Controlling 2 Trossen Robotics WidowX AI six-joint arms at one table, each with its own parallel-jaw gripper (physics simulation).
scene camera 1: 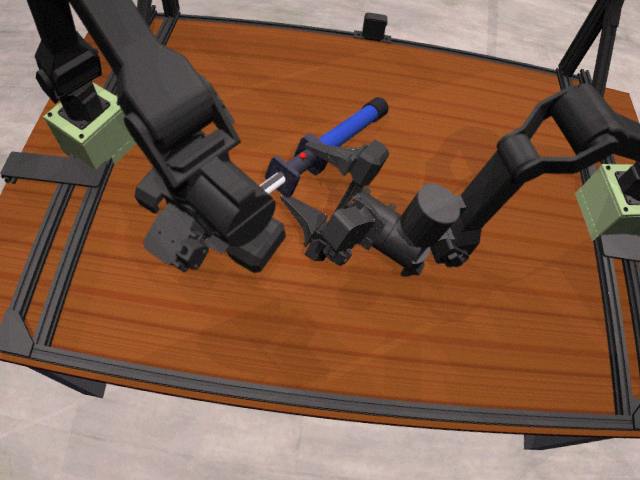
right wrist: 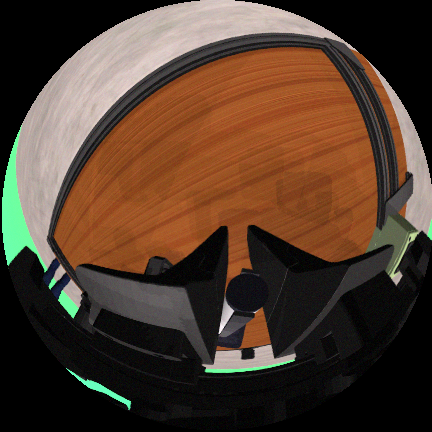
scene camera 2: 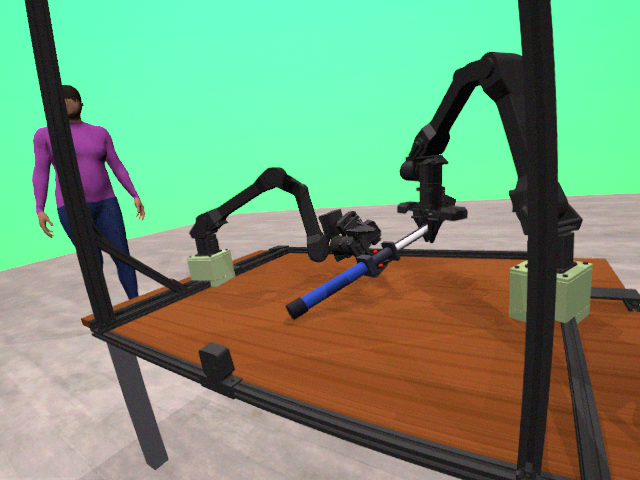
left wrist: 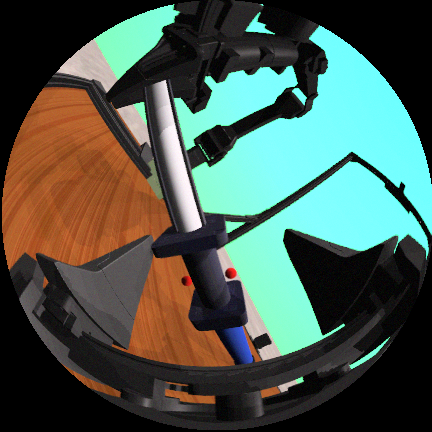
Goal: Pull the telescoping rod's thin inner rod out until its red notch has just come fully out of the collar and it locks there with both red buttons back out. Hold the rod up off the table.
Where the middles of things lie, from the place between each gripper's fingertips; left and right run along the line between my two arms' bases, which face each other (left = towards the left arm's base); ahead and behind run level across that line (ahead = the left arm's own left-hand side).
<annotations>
The thin silver inner rod (left wrist: 176, 181) lies 170 mm behind my right hand, 100 mm to the left of it and 10 mm below it.
My left gripper is now 50 mm past the thin silver inner rod, 20 mm to the right of it and 30 mm above it.
</annotations>
